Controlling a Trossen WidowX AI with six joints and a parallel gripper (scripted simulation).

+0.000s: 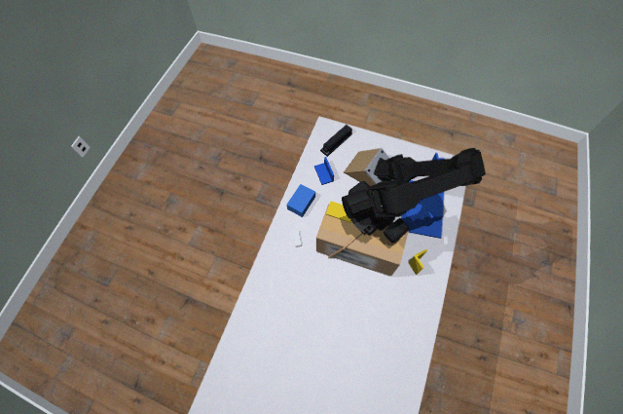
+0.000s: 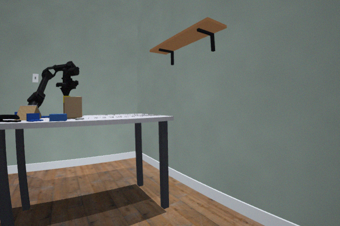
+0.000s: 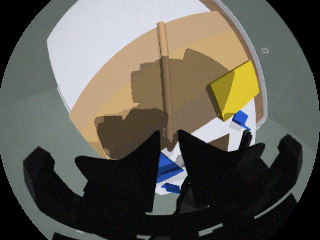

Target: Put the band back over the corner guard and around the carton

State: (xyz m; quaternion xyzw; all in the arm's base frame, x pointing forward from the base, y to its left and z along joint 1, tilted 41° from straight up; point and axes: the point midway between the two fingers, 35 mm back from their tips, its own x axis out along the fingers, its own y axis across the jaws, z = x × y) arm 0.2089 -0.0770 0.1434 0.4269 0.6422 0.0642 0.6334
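The yellow corner guard lies 10 cm to the right of my hand and 4 cm below it. From my hand the other things lie so: blue mat: 18 cm below, 18 cm behind, 14 cm to the left; then brown carton: 10 cm below, 4 cm ahead, 2 cm to the right; then small white piece: 21 cm to the right, 18 cm below, 9 cm ahead.
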